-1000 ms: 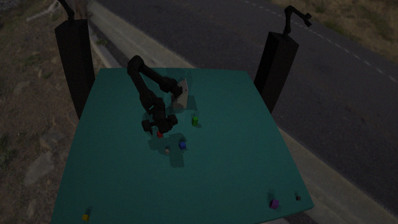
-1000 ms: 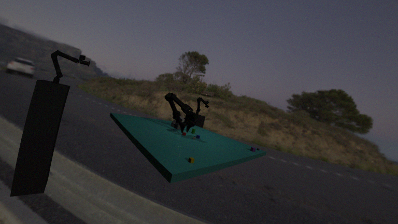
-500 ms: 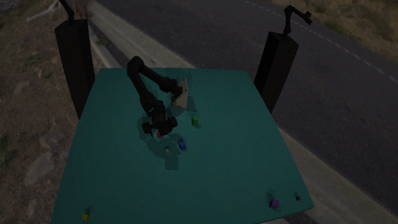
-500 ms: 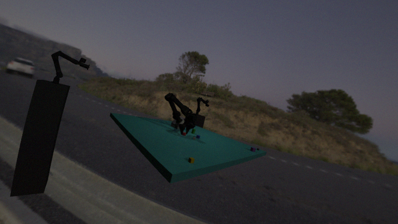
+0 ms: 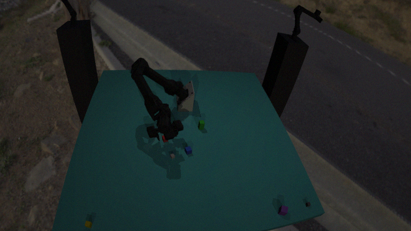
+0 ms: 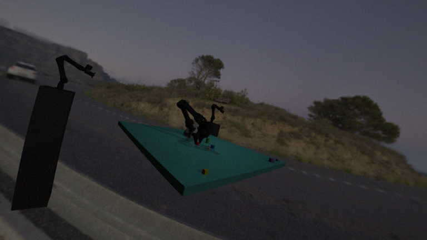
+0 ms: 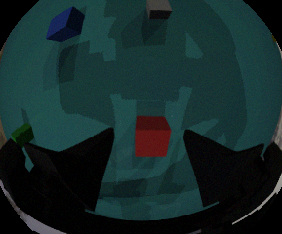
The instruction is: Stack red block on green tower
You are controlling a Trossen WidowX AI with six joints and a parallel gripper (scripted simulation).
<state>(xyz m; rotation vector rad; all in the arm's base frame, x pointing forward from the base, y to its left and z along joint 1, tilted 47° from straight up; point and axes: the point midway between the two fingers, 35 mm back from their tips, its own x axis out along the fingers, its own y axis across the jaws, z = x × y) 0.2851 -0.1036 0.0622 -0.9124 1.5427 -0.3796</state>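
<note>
My gripper tip is 12 cm short of the small pale block and 4 cm to the right of it. Also, from my gripper tip: red block right at my gripper tip; blue block 8 cm ahead, 12 cm to the left, 1 cm above; yellow block 51 cm ahead, 34 cm to the right.
</note>
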